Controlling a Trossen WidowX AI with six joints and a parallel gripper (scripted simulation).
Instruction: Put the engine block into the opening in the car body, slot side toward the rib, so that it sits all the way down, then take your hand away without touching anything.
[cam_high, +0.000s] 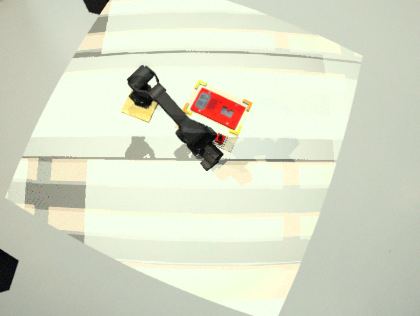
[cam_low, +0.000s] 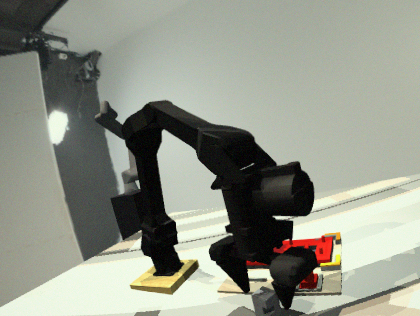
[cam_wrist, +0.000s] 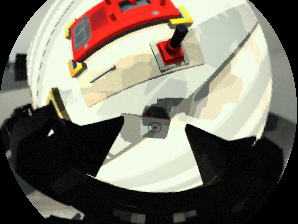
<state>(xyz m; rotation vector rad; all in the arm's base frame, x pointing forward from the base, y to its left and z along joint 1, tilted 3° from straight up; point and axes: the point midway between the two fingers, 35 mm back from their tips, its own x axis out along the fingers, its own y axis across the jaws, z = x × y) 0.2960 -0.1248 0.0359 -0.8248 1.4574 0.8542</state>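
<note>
Right now my gripper tip is 1 cm above the engine block. The rest, counted from my gripper tip: black upright post 9 cm to the left, 6 cm ahead.
</note>
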